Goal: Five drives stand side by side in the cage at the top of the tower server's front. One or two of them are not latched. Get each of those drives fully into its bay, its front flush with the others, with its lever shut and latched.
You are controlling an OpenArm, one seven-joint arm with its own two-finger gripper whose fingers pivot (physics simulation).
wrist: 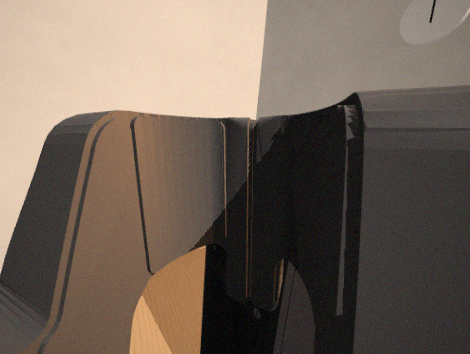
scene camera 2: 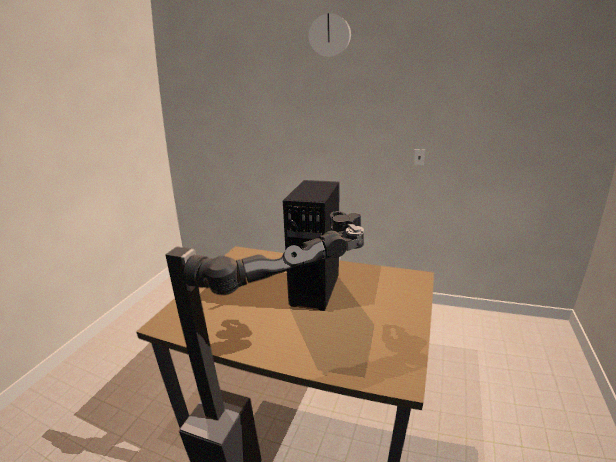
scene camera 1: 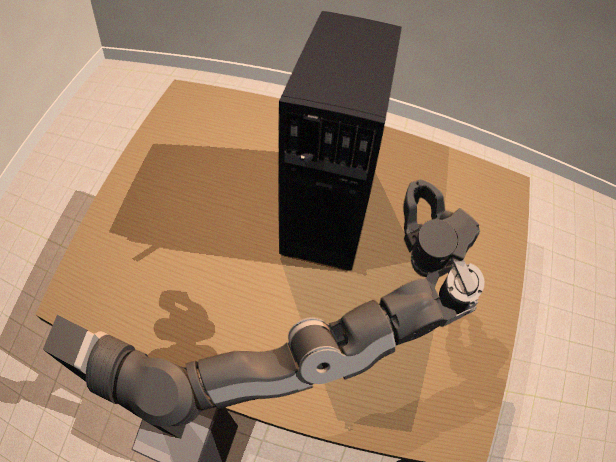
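Note:
The black tower server (scene camera 1: 317, 210) (scene camera 2: 305, 280) stands upright on the table; a strip of it shows through the gap between my fingers in the wrist view. In its top cage, the leftmost drive (scene camera 1: 294, 131) and the three right-hand drives (scene camera 1: 328, 137) (scene camera 1: 345, 142) (scene camera 1: 364, 146) look flush with levers shut. The second drive from the left has its lever (scene camera 1: 303, 157) (scene camera 2: 293, 223) swung out and down, its bay dark above; how far that drive stands out cannot be told. My gripper (scene camera 1: 420, 185) (scene camera 2: 336, 214) (wrist: 261, 208) is shut and empty, right of the tower, apart from it.
The wooden table (scene camera 1: 225, 280) (scene camera 2: 280, 345) bears the tower. My arm (scene camera 1: 320, 355) (scene camera 2: 260, 267) reaches from its post (scene camera 2: 197, 330) at the table's front left, passing in front of the tower to its right side. Walls stand behind and to the left.

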